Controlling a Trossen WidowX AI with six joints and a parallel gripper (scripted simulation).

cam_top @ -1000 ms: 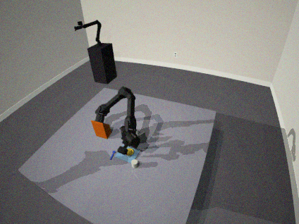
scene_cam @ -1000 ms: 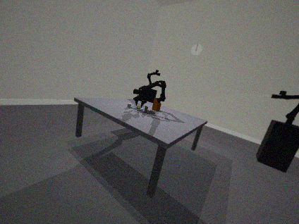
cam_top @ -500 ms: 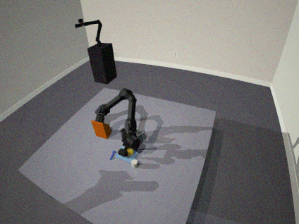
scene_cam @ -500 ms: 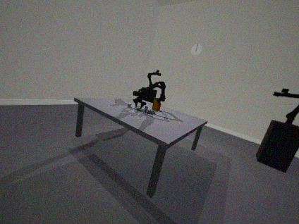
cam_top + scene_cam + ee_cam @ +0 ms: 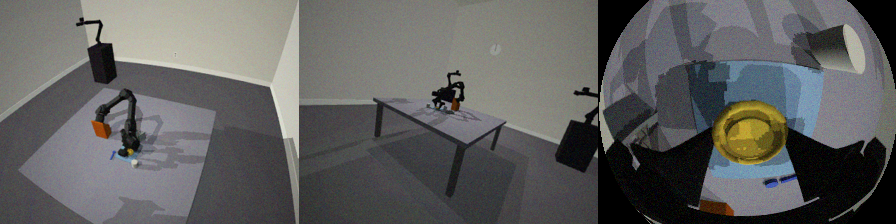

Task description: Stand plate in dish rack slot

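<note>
Now: the blue cloth 1 cm behind my gripper tip and 1 cm to the right of it. The rest, counted from my gripper tip: yellow plate: 1 cm above; white cup: 9 cm ahead, 8 cm to the right, 2 cm above; blue spoon: 11 cm behind, 6 cm to the right.
</note>
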